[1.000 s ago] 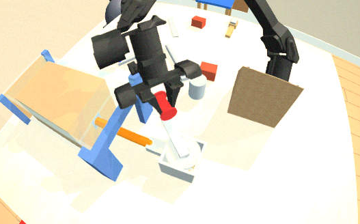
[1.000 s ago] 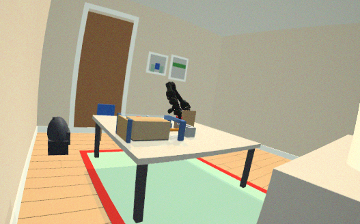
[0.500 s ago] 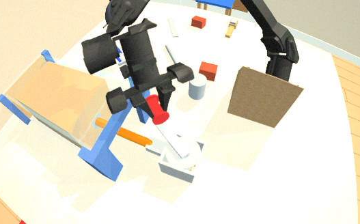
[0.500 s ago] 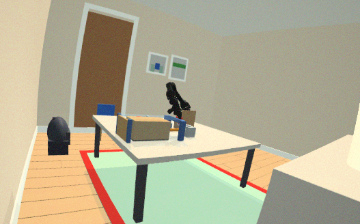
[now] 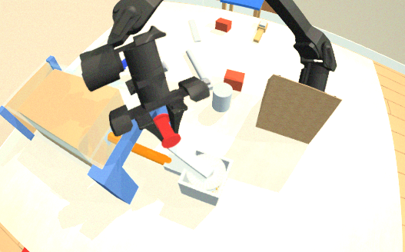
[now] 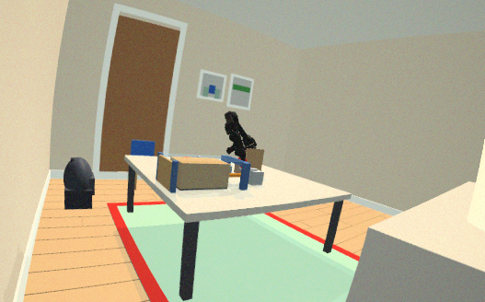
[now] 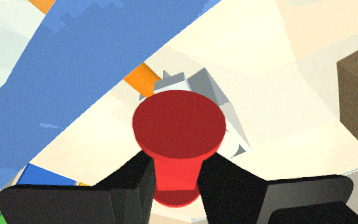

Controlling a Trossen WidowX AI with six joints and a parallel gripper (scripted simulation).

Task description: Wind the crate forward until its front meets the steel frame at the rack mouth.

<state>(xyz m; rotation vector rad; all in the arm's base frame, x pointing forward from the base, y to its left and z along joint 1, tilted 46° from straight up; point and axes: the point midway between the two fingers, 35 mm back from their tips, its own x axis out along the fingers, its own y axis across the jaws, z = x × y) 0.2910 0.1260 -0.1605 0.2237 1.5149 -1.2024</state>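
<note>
The winch handle is 2 cm behind my gripper tip and 3 cm below it. Round my gripper tip: grey winch 10 cm behind, 2 cm to the left, 10 cm below; then blue steel frame 8 cm ahead, 1 cm to the left, 3 cm below; then red spool-shaped grip 1 cm ahead, 1 cm to the right.
</note>
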